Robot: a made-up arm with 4 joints. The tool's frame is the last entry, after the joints.
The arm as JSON. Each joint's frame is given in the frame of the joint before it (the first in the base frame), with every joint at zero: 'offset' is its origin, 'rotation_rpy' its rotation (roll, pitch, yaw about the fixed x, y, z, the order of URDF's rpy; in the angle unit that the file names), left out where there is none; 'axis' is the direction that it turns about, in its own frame. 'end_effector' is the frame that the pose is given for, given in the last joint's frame.
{
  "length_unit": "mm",
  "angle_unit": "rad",
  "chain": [
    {
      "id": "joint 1",
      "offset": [
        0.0,
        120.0,
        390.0
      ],
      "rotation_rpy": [
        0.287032,
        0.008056,
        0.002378
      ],
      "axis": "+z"
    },
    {
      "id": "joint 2",
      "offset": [
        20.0,
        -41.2,
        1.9
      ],
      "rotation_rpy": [
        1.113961,
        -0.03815,
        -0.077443
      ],
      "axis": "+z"
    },
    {
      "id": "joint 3",
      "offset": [
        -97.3,
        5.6,
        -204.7
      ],
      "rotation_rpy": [
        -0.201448,
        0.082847,
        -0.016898
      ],
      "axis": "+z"
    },
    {
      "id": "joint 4",
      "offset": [
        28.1,
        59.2,
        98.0
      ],
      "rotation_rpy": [
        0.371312,
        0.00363,
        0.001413
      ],
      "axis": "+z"
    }
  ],
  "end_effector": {
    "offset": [
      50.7,
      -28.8,
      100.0
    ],
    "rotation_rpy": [
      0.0,
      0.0,
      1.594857
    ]
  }
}
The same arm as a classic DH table. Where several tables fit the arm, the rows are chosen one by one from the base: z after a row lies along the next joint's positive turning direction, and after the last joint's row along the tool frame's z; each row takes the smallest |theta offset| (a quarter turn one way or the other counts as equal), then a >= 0, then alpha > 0; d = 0 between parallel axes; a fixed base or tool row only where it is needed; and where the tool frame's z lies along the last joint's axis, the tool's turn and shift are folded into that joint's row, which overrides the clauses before.
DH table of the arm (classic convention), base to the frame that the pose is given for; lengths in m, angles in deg. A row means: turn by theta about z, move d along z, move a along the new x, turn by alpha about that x. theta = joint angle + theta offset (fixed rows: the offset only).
base (fixed): theta offset 1.7, d 0.7962, a 0.0036, alpha 16.45
joint 1: theta offset -7.14, d -0.4408, a 0.0239, alpha 63.85
joint 2: theta offset -20.59, d -0.0123, a -0.0917, alpha -12.47
joint 3: theta offset 23.15, d 0.0968, a 0.0287, alpha 21.28
joint 4: theta offset -30.17, d 0, a 0.0583, alpha 0
tool (fixed): theta offset 120.98, d -0.0623, a 0, alpha 0

